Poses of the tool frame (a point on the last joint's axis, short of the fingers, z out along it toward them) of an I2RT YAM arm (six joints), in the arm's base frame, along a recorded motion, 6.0 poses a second.
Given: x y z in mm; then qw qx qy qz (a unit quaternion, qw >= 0).
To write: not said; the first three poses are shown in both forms.
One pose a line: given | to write
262.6 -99.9 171.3 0.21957 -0.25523 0.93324 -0.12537 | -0.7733 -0.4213 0.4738 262.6; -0.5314 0.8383 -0.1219 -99.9; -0.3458 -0.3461 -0.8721 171.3; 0 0 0 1
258.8 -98.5 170.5 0.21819 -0.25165 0.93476 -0.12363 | -0.7781 -0.4165 0.4701 258.8; -0.5244 0.8428 -0.1213 -98.5; -0.3457 -0.3409 -0.8742 170.5; 0 0 0 1
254.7 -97.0 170.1 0.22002 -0.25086 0.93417 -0.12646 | -0.7773 -0.4130 0.4745 254.7; -0.5243 0.8422 -0.1259 -97.0; -0.3476 -0.3467 -0.8712 170.1; 0 0 0 1
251.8 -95.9 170.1 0.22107 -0.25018 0.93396 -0.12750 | -0.7771 -0.4109 0.4767 251.8; -0.5237 0.8423 -0.1275 -95.9; -0.3491 -0.3488 -0.8697 170.1; 0 0 0 1
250.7 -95.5 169.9 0.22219 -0.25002 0.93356 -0.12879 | -0.7762 -0.4096 0.4793 250.7; -0.5240 0.8418 -0.1294 -95.5; -0.3505 -0.3516 -0.8681 169.9; 0 0 0 1
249.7 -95.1 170.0 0.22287 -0.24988 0.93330 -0.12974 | -0.7758 -0.4086 0.4809 249.7; -0.5243 0.8415 -0.1308 -95.1; -0.3512 -0.3536 -0.8670 170.0; 0 0 0 1
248.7 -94.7 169.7 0.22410 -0.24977 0.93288 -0.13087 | -0.7748 -0.4074 0.4835 248.7; -0.5247 0.8410 -0.1322 -94.7; -0.3527 -0.3561 -0.8653 169.7; 0 0 0 1
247.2 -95.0 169.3 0.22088 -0.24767 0.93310 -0.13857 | -0.7797 -0.4010 0.4808 247.2; -0.5234 0.8389 -0.1492 -95.0; -0.3436 -0.3680 -0.8640 169.3; 0 0 0 1
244.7 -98.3 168.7 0.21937 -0.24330 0.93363 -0.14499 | -0.7854 -0.3907 0.4802 244.7; -0.5179 0.8396 -0.1640 -98.3; -0.3391 -0.3775 -0.8617 168.7; 0 0 0 1
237.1 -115.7 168.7 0.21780 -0.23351 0.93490 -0.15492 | -0.7961 -0.3691 0.4796 237.1; -0.5041 0.8429 -0.1880 -115.7; -0.3349 -0.3914 -0.8571 168.7; 0 0 0 1
